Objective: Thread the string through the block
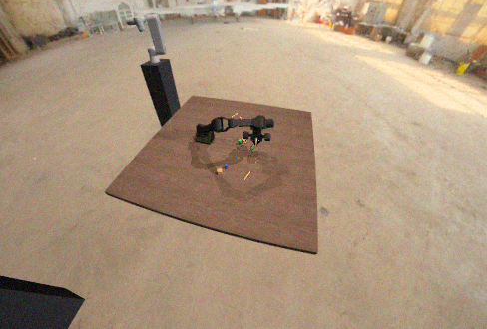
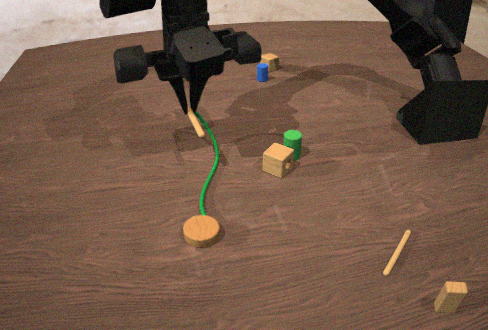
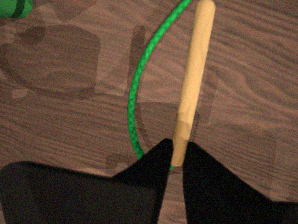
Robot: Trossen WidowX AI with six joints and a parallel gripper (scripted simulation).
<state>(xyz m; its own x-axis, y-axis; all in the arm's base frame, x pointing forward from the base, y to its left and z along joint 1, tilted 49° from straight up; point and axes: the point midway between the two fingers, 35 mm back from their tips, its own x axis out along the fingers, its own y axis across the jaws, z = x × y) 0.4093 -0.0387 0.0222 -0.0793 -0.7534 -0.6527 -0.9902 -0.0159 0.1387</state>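
The green cylinder lies 13 cm behind my gripper tip, 5 cm to the left of it and 4 cm below it. The rest, counted from my gripper tip: blue cylinder: 16 cm behind, 21 cm to the right, 4 cm below; then thin wooden stick: 2 cm to the left; then round wooden button: 1 cm ahead, 18 cm to the left, 5 cm below.
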